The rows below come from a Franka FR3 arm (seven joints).
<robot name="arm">
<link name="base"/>
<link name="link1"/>
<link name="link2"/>
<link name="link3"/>
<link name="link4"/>
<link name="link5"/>
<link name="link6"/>
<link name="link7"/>
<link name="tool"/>
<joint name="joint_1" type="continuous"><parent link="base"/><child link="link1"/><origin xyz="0 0 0.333"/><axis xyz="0 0 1"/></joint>
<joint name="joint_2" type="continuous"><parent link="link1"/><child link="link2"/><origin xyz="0 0 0"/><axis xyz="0 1 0"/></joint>
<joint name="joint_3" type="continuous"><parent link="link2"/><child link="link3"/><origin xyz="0 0 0.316"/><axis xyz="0 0 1"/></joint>
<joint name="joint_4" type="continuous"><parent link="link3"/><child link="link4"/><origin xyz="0.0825 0 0"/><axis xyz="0 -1 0"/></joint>
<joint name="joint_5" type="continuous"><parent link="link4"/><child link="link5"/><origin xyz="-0.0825 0 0.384"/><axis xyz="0 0 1"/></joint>
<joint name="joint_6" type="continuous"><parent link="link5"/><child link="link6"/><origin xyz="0 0 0"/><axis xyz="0 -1 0"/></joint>
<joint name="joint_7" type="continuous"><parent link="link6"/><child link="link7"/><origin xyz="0.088 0 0"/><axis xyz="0 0 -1"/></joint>
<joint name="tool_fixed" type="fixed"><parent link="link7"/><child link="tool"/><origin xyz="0 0 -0.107" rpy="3.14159 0 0"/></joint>
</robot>
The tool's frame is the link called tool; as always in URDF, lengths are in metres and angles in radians. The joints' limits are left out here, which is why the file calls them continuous.
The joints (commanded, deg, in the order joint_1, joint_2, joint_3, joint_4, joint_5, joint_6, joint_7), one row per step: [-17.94, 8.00, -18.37, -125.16, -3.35, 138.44, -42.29]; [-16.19, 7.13, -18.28, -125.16, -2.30, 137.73, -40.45]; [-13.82, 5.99, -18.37, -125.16, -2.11, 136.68, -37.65]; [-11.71, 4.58, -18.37, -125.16, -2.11, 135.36, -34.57]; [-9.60, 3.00, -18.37, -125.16, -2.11, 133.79, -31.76]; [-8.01, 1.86, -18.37, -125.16, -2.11, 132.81, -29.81]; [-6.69, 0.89, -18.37, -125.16, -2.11, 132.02, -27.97]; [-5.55, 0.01, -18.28, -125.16, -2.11, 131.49, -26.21]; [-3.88, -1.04, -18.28, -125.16, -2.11, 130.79, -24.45]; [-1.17, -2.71, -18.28, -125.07, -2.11, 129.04, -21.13]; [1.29, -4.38, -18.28, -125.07, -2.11, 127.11, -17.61]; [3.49, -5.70, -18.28, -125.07, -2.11, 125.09, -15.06]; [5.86, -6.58, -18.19, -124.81, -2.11, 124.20, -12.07]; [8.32, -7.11, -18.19, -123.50, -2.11, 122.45, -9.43]
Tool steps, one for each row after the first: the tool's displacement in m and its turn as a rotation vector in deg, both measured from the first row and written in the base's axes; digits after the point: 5 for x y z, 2 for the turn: [0.00923, 0.01537, 0.00681, 0.83, -0.93, -0.75]; [0.01951, 0.03488, 0.01558, 1.34, -1.53, -1.44]; [0.02741, 0.05353, 0.02628, 1.86, -2.07, -2.47]; [0.03383, 0.07261, 0.03803, 2.47, -2.48, -3.23]; [0.03832, 0.08696, 0.04671, 2.87, -2.89, -3.62]; [0.04163, 0.09892, 0.05413, 3.22, -3.27, -4.16]; [0.04469, 0.10998, 0.06114, 3.49, -3.79, -4.69]; [0.04851, 0.12502, 0.06935, 3.84, -4.30, -4.78]; [0.05285, 0.14969, 0.08193, 4.65, -4.58, -5.43]; [0.05431, 0.17231, 0.09331, 5.53, -4.56, -6.52]; [0.05432, 0.19251, 0.10136, 6.30, -3.97, -6.93]; [0.05751, 0.21423, 0.10963, 6.78, -4.29, -7.45]; [0.06247, 0.23532, 0.12210, 7.16, -4.40, -7.67]
